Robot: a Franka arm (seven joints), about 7 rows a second.
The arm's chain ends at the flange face. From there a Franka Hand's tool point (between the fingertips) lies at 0.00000 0.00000 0.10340 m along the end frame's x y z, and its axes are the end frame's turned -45 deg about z.
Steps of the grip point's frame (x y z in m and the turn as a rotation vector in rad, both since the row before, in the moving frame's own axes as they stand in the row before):
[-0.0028 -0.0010 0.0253 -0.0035 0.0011 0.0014]
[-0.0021 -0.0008 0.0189 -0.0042 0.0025 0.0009]
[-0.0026 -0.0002 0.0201 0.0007 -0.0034 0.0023]
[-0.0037 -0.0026 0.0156 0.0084 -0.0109 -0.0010]
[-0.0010 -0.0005 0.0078 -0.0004 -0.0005 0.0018]
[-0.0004 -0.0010 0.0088 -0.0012 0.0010 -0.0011]
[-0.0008 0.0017 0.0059 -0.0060 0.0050 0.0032]
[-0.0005 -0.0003 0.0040 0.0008 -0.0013 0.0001]
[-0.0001 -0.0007 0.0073 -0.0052 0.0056 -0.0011]
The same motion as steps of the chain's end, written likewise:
[-0.0030 0.0011 0.0253 -0.0017 0.0033 0.0014]
[-0.0025 0.0008 0.0189 -0.0012 0.0047 0.0009]
[-0.0017 0.0015 0.0201 -0.0019 -0.0029 0.0023]
[-0.0030 0.0006 0.0156 -0.0018 -0.0136 -0.0010]
[-0.0011 0.0003 0.0078 -0.0006 -0.0001 0.0018]
[-0.0012 -0.0004 0.0088 -0.0001 0.0016 -0.0011]
[-0.0002 0.0017 0.0059 -0.0007 0.0078 0.0032]
[-0.0004 0.0001 0.0040 -0.0004 -0.0015 0.0001]
[-0.0014 -0.0004 0.0073 0.0003 0.0076 -0.0011]

